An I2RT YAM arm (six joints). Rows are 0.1 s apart.
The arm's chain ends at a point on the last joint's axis. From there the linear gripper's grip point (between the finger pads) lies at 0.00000 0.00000 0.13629 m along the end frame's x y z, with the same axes.
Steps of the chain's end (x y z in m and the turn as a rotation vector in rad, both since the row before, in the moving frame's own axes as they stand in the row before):
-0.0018 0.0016 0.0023 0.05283 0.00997 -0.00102
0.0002 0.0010 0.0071 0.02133 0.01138 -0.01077
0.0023 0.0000 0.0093 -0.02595 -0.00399 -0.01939
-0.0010 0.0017 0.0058 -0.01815 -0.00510 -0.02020
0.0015 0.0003 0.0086 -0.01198 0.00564 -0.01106
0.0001 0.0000 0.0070 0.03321 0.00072 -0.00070
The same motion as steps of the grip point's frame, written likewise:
-0.0004 -0.0056 0.0021 0.05283 0.00997 -0.00102
0.0017 -0.0019 0.0071 0.02133 0.01138 -0.01077
0.0018 0.0035 0.0093 -0.02595 -0.00399 -0.01939
-0.0017 0.0042 0.0058 -0.01815 -0.00510 -0.02020
0.0023 0.0019 0.0086 -0.01198 0.00564 -0.01106
0.0002 -0.0045 0.0069 0.03321 0.00072 -0.00070

